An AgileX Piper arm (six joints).
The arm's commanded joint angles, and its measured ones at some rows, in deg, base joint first. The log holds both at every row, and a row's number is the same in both.
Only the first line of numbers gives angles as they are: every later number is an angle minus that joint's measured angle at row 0.
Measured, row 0: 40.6, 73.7, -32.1, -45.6, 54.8, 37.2
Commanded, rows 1 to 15: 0.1, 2.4, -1.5, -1.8, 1.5, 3.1; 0.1, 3.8, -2.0, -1.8, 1.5, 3.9; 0.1, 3.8, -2.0, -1.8, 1.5, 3.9; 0.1, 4.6, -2.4, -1.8, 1.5, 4.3; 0.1, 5.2, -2.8, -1.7, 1.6, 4.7; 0.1, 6.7, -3.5, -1.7, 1.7, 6.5; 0.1, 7.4, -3.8, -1.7, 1.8, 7.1; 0.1, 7.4, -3.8, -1.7, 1.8, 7.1; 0.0, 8.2, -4.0, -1.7, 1.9, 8.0; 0.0, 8.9, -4.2, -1.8, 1.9, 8.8; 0.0, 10.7, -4.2, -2.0, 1.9, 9.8; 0.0, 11.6, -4.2, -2.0, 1.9, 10.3; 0.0, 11.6, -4.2, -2.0, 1.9, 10.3; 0.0, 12.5, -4.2, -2.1, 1.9, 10.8; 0.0, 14.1, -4.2, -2.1, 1.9, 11.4
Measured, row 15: 0.0, 12.1, -3.9, -0.1, 0.2, 9.7
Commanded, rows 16 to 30: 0.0, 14.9, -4.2, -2.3, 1.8, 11.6; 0.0, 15.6, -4.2, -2.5, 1.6, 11.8; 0.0, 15.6, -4.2, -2.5, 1.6, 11.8; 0.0, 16.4, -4.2, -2.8, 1.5, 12.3; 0.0, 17.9, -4.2, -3.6, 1.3, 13.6; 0.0, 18.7, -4.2, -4.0, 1.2, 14.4; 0.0, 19.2, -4.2, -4.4, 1.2, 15.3; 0.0, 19.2, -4.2, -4.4, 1.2, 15.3; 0.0, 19.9, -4.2, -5.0, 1.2, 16.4; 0.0, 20.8, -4.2, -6.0, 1.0, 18.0; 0.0, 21.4, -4.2, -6.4, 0.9, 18.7; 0.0, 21.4, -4.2, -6.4, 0.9, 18.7; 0.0, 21.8, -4.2, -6.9, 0.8, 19.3; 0.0, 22.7, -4.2, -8.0, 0.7, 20.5; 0.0, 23.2, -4.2, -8.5, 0.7, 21.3
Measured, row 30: 0.0, 22.0, -4.0, -5.2, -0.8, 18.9
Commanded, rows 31 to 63: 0.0, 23.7, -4.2, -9.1, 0.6, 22.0; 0.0, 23.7, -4.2, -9.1, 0.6, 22.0; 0.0, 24.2, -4.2, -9.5, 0.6, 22.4; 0.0, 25.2, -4.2, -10.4, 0.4, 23.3; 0.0, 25.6, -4.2, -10.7, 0.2, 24.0; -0.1, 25.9, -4.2, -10.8, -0.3, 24.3; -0.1, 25.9, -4.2, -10.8, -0.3, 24.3; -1.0, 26.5, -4.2, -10.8, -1.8, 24.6; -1.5, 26.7, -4.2, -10.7, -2.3, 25.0; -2.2, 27.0, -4.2, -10.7, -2.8, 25.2; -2.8, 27.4, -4.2, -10.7, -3.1, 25.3; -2.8, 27.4, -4.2, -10.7, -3.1, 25.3; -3.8, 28.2, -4.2, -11.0, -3.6, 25.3; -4.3, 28.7, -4.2, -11.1, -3.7, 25.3; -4.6, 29.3, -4.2, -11.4, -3.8, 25.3; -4.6, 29.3, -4.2, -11.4, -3.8, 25.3; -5.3, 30.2, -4.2, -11.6, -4.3, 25.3; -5.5, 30.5, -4.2, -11.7, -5.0, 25.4; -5.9, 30.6, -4.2, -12.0, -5.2, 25.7; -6.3, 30.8, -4.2, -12.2, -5.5, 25.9; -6.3, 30.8, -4.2, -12.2, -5.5, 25.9; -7.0, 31.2, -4.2, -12.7, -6.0, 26.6; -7.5, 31.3, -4.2, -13.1, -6.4, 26.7; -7.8, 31.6, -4.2, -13.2, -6.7, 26.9; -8.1, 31.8, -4.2, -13.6, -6.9, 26.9; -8.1, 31.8, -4.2, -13.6, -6.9, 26.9; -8.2, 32.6, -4.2, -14.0, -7.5, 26.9; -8.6, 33.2, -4.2, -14.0, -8.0, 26.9; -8.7, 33.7, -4.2, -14.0, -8.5, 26.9; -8.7, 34.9, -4.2, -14.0, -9.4, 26.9; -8.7, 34.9, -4.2, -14.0, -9.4, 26.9; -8.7, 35.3, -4.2, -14.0, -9.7, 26.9; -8.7, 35.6, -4.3, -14.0, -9.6, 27.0
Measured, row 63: -8.4, 34.8, -4.2, -12.6, -10.8, 26.6
